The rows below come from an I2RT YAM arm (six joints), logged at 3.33 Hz.
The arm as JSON. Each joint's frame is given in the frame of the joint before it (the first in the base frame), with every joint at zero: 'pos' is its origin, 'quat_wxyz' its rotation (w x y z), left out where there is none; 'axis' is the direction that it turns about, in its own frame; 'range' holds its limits. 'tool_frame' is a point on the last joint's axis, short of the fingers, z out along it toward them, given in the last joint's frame.
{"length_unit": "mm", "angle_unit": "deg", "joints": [
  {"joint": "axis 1", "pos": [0.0, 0.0, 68.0], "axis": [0.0, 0.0, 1.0], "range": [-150.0, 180.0]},
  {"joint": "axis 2", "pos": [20.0, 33.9, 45.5], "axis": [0.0, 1.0, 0.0], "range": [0.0, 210.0]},
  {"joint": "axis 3", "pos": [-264.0, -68.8, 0.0], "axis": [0.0, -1.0, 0.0], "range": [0.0, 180.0]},
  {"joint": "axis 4", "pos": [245.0, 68.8, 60.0], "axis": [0.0, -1.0, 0.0], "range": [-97.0, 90.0]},
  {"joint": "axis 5", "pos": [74.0, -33.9, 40.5], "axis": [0.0, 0.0, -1.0], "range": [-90.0, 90.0]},
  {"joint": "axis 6", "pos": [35.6, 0.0, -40.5], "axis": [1.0, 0.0, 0.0], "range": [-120.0, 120.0]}
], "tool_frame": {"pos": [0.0, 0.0, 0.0], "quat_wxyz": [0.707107, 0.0, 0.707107, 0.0]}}
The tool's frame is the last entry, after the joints.
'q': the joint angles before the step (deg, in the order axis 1, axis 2, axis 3, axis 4, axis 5, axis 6). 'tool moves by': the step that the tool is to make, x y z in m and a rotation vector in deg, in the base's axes. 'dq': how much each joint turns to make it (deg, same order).
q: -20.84, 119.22, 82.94, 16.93, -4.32, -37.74
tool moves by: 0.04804, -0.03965, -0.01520, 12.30, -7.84, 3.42
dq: -2.75, 14.07, 17.57, 1.11, -10.13, 12.07
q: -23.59, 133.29, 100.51, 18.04, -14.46, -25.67
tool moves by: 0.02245, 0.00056, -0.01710, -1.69, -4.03, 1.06
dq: 0.96, 6.36, 5.42, 5.32, -0.11, 0.00
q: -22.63, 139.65, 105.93, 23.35, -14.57, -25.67
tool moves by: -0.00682, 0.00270, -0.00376, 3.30, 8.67, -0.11
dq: 0.00, -1.74, 0.00, -11.08, 0.18, -0.26
